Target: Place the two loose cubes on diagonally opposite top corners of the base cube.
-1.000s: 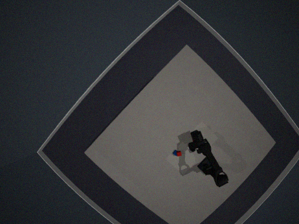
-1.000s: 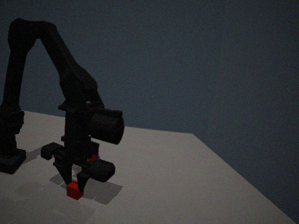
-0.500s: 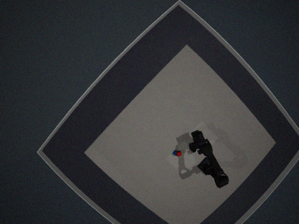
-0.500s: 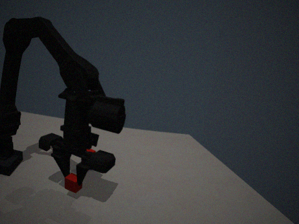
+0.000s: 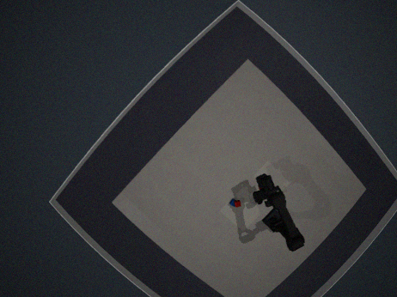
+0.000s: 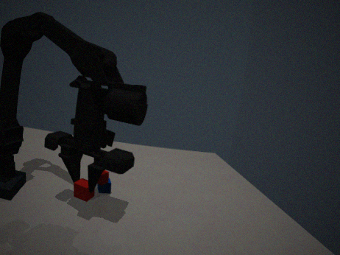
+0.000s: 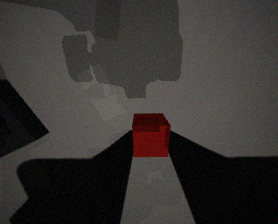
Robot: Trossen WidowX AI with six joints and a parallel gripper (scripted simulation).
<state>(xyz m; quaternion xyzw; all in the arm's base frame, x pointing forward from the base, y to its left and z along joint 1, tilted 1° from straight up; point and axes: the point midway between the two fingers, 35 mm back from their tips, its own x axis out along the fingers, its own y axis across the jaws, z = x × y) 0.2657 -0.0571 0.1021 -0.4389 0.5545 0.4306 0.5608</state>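
The blue cube lies 19 cm to the left of my gripper tip and 8 cm below it.
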